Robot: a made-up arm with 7 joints. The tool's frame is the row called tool.
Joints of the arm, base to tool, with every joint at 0 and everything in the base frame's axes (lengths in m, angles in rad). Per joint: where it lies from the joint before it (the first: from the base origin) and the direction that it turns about. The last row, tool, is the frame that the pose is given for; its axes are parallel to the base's.
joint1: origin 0 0.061 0 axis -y
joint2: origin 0 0.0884 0 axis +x
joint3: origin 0 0 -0.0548 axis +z
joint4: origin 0 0 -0.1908 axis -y
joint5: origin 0 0 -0.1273 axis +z
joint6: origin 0 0 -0.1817 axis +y
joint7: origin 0 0 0 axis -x
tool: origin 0 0 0
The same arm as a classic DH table. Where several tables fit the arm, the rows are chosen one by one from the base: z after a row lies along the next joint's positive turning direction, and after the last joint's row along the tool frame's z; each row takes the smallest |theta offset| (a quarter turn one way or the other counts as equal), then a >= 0, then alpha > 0; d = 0 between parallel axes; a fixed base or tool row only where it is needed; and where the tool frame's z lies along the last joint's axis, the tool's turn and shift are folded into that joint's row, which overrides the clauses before.
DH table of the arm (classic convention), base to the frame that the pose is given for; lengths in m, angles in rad. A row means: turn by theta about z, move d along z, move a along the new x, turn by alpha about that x. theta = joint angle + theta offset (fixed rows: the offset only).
base (fixed): a 0; alpha 1.5708; d 0; theta_offset 0
joint1: a 0; alpha 1.5708; d -0.1494; theta_offset 1.5708
joint2: a 0; alpha 1.5708; d 0; theta_offset 1.5708
joint3: a 0; alpha 1.5708; d -0.2456; theta_offset 1.5708
joint4: a 0; alpha -1.5708; d 0; theta_offset 0
joint5: a 0; alpha -1.5708; d -0.309; theta_offset 0
joint6: a 0; alpha 1.5708; d 0; theta_offset -1.5708
joint7: a 0; alpha 1.5708; d 0; theta_offset 1.5708
tool (fixed): a 0; alpha 0; d 0; theta_offset -1.5708

